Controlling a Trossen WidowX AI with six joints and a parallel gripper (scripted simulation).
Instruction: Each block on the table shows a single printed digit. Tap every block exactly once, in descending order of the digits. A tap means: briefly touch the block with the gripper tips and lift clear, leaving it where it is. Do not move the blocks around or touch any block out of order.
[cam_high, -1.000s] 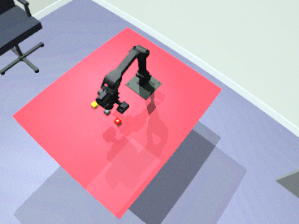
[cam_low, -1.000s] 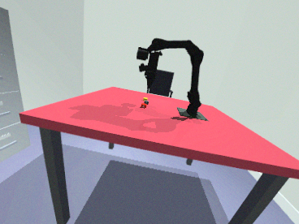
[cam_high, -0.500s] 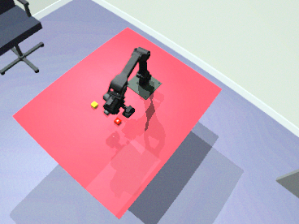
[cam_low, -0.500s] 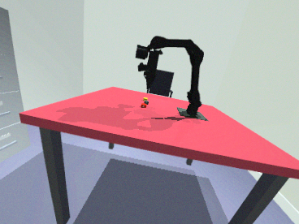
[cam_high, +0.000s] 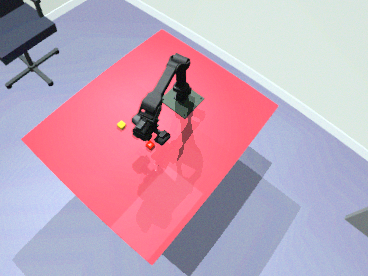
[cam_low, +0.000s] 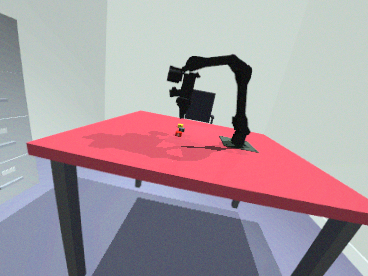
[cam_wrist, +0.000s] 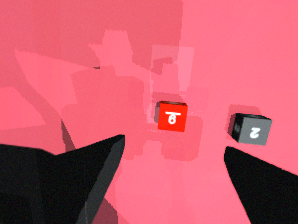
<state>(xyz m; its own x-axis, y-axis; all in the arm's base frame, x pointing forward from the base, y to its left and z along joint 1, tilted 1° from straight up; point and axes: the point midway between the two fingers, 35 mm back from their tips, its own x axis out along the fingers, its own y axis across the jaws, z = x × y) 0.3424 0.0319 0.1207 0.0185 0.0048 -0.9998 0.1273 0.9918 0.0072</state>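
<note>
My gripper tip is now 8 cm above the red block. From my gripper tip the other things lie so: yellow block 1 cm behind, 19 cm to the right, 8 cm below; grey block 2 cm behind, 10 cm to the right, 8 cm below.
</note>
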